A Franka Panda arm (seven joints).
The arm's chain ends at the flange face. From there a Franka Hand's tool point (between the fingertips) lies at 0.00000 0.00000 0.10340 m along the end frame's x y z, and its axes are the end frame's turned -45 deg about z.
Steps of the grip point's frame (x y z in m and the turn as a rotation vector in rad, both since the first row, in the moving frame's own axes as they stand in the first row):
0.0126, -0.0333, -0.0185, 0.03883, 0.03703, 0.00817
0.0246, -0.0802, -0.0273, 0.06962, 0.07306, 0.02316
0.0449, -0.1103, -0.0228, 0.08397, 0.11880, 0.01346
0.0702, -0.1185, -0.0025, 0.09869, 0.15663, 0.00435
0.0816, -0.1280, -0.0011, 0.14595, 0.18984, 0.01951
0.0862, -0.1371, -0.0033, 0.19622, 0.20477, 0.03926
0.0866, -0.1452, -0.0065, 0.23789, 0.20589, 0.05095
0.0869, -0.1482, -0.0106, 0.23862, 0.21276, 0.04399
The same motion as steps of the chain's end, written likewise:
-0.0145, -0.0269, -0.0184, 0.05364, -0.00127, 0.00817
-0.0397, -0.0637, -0.0268, 0.10089, 0.00243, 0.02316
-0.0489, -0.0950, -0.0217, 0.14338, 0.02463, 0.01346
-0.0384, -0.1149, -0.0007, 0.18054, 0.04097, 0.00435
-0.0362, -0.1239, 0.0019, 0.23744, 0.03103, 0.01951
-0.0372, -0.1290, 0.0008, 0.28354, 0.00605, 0.03926
-0.0400, -0.1319, -0.0014, 0.31380, -0.02263, 0.05095
-0.0422, -0.1338, -0.0054, 0.31917, -0.01829, 0.04399

